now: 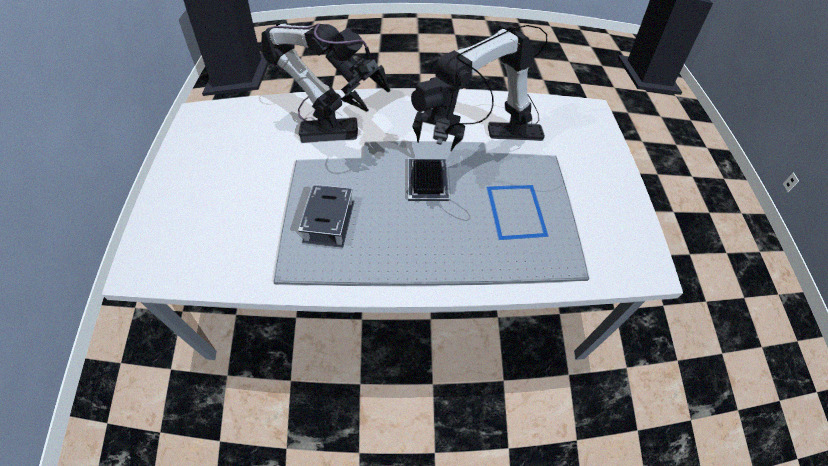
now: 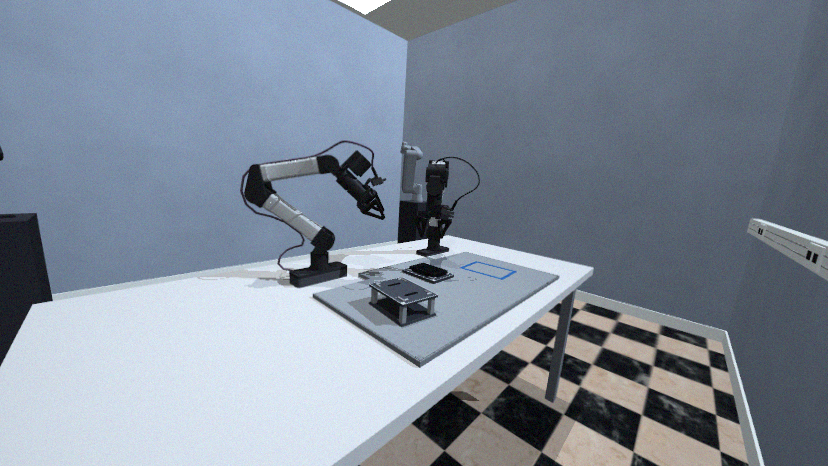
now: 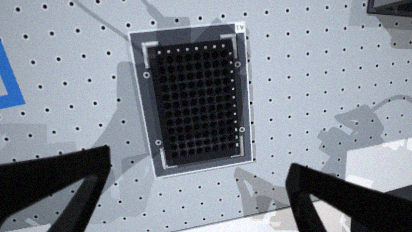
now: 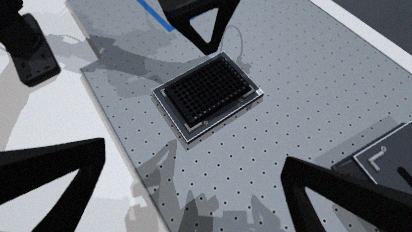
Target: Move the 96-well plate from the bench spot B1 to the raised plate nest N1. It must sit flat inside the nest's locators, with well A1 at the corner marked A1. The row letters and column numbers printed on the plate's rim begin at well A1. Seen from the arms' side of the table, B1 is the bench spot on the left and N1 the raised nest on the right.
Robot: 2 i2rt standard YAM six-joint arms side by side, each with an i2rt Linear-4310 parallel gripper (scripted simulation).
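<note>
There is a 96-well plate here, which I see at [image 1: 430, 171], at [image 3: 194, 99] and again at [image 4: 210, 88]. My left gripper appears at [image 2: 431, 238], at [image 3: 201, 165] and at [image 4: 196, 29]. Then there is my right gripper, and I find it at [image 1: 378, 101], at [image 2: 383, 215] and at [image 4: 197, 158].
</note>
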